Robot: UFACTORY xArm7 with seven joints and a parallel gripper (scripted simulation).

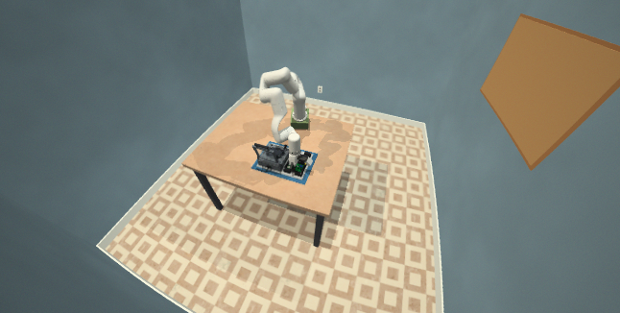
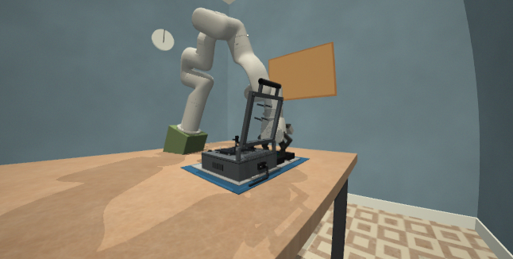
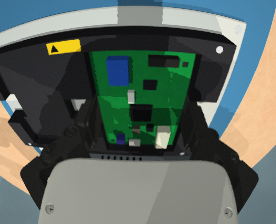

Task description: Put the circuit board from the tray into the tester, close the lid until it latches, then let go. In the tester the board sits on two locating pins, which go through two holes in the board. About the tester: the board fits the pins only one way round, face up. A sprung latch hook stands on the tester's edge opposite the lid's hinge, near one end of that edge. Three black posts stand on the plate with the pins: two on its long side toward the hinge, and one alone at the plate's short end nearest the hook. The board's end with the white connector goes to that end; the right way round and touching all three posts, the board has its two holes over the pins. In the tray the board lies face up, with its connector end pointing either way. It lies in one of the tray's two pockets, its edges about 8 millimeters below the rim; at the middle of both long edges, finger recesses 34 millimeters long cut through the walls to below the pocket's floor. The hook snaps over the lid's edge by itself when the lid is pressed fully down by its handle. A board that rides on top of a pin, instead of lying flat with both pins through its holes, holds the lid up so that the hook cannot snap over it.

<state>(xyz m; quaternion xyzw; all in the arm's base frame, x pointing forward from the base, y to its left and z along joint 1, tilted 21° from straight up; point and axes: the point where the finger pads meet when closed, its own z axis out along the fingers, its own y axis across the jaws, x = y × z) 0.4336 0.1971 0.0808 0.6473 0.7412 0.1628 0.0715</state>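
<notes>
Right now my hand is right at the green circuit board. From my hand the other things lie so: clear lid (160 mm above, 150 mm to the right, 110 mm ahead); grey tester (130 mm to the right, 90 mm above, 10 mm ahead).
</notes>
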